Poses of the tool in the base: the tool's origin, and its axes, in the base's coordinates. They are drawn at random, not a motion.
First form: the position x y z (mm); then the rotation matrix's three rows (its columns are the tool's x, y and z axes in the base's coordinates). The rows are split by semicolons.
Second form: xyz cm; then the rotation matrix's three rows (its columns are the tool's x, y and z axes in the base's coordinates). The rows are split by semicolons. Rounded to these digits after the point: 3 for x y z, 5 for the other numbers.
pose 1, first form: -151.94 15.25 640.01; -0.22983 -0.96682 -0.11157; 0.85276 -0.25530 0.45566; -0.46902 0.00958 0.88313
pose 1, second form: -15.194 1.525 64.001; -0.22983 -0.96682 -0.11157; 0.85276 -0.25530 0.45566; -0.46902 0.00958 0.88313
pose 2, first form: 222.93 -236.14 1.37; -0.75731 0.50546 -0.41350; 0.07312 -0.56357 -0.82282; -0.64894 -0.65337 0.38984
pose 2, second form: 22.293 -23.614 0.137; -0.75731 0.50546 -0.41350; 0.07312 -0.56357 -0.82282; -0.64894 -0.65337 0.38984
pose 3, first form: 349.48 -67.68 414.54; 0.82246 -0.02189 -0.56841; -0.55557 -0.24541 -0.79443; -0.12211 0.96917 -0.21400
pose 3, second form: 34.948 -6.768 41.454; 0.82246 -0.02189 -0.56841; -0.55557 -0.24541 -0.79443; -0.12211 0.96917 -0.21400
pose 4, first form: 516.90 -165.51 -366.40; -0.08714 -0.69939 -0.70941; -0.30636 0.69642 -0.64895; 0.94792 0.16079 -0.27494
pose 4, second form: 51.690 -16.551 -36.640; -0.08714 -0.69939 -0.70941; -0.30636 0.69642 -0.64895; 0.94792 0.16079 -0.27494
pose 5, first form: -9.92 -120.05 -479.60; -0.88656 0.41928 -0.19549; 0.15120 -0.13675 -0.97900; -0.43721 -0.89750 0.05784
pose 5, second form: -0.992 -12.005 -47.960; -0.88656 0.41928 -0.19549; 0.15120 -0.13675 -0.97900; -0.43721 -0.89750 0.05784
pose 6, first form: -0.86 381.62 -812.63; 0.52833 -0.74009 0.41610; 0.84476 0.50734 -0.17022; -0.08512 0.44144 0.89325
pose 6, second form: -0.086 38.162 -81.263; 0.52833 -0.74009 0.41610; 0.84476 0.50734 -0.17022; -0.08512 0.44144 0.89325
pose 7, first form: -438.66 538.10 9.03; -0.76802 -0.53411 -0.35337; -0.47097 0.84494 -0.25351; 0.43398 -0.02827 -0.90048
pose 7, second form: -43.866 53.810 0.903; -0.76802 -0.53411 -0.35337; -0.47097 0.84494 -0.25351; 0.43398 -0.02827 -0.90048
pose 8, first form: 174.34 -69.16 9.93; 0.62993 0.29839 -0.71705; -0.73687 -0.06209 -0.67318; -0.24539 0.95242 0.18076
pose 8, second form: 17.434 -6.916 0.993; 0.62993 0.29839 -0.71705; -0.73687 -0.06209 -0.67318; -0.24539 0.95242 0.18076
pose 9, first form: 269.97 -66.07 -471.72; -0.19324 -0.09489 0.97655; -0.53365 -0.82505 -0.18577; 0.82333 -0.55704 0.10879
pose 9, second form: 26.997 -6.607 -47.172; -0.19324 -0.09489 0.97655; -0.53365 -0.82505 -0.18577; 0.82333 -0.55704 0.10879
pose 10, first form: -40.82 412.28 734.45; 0.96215 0.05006 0.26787; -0.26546 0.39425 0.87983; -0.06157 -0.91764 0.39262
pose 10, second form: -4.082 41.228 73.445; 0.96215 0.05006 0.26787; -0.26546 0.39425 0.87983; -0.06157 -0.91764 0.39262
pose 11, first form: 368.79 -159.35 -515.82; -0.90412 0.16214 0.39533; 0.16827 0.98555 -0.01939; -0.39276 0.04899 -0.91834
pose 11, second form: 36.879 -15.935 -51.582; -0.90412 0.16214 0.39533; 0.16827 0.98555 -0.01939; -0.39276 0.04899 -0.91834
